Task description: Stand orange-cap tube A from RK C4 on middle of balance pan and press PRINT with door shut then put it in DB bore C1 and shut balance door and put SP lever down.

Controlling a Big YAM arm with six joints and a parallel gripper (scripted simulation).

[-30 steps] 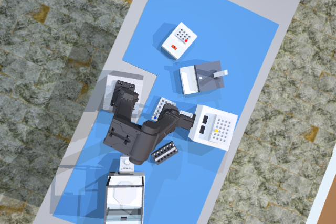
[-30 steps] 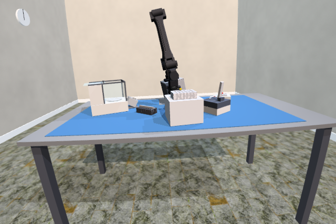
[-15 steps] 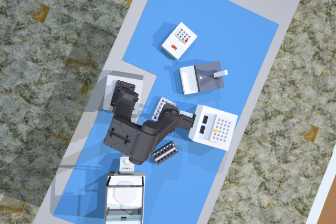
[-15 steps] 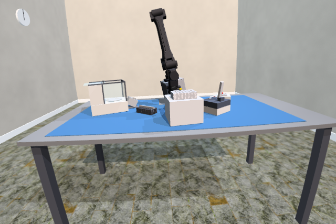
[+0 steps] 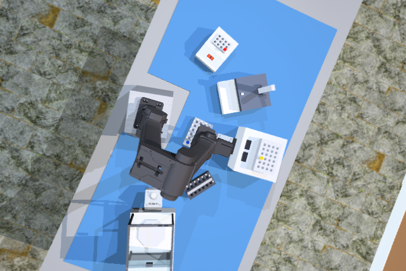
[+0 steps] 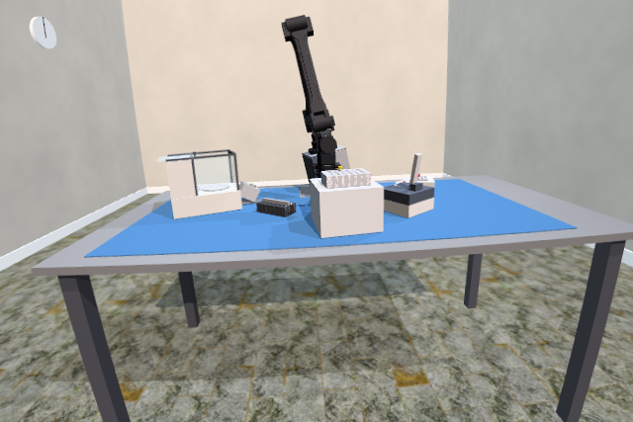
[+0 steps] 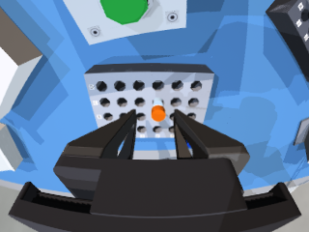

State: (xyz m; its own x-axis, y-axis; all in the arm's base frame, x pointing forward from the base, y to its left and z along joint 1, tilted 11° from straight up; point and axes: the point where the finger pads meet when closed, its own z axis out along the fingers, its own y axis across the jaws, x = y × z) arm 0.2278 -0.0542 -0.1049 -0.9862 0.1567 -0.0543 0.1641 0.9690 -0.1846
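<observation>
Now: the tube rack RK 5 cm below my hand, 1 cm to the left of it and 1 cm behind it. Round my hand: white key (28 cm to the right, 12 cm behind, 1 cm above); then black magnet block (20 cm to the right, 6 cm ahead, 4 cm below); then SP lever (26 cm to the left, 19 cm ahead, 8 cm above).
</observation>
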